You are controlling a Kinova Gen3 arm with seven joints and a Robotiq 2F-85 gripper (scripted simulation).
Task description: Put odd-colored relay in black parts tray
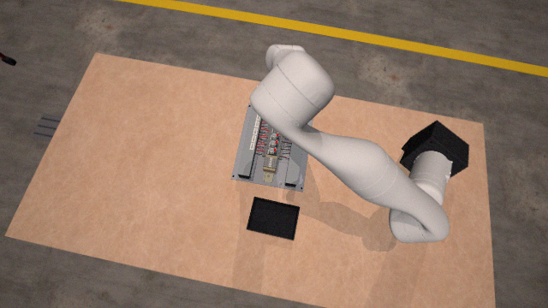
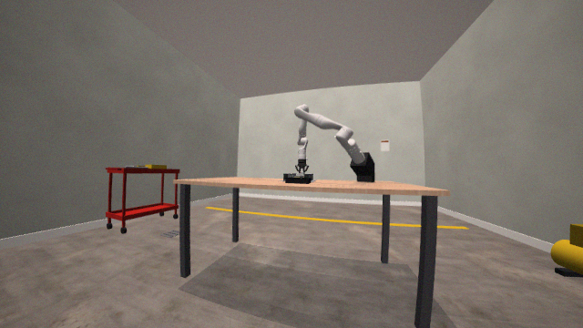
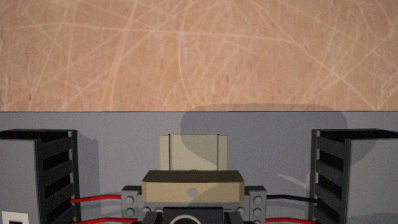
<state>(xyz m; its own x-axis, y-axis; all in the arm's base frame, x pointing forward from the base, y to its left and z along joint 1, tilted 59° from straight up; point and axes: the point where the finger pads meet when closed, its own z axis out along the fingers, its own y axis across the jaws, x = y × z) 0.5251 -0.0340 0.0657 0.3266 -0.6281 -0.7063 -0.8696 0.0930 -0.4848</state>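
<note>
Now: the dark relay 10 mm below my hand. Also, from my hand: grey relay panel: 100 mm to the left, 40 mm behind, 30 mm below; black parts tray: 340 mm to the left, 170 mm behind, 40 mm below.
</note>
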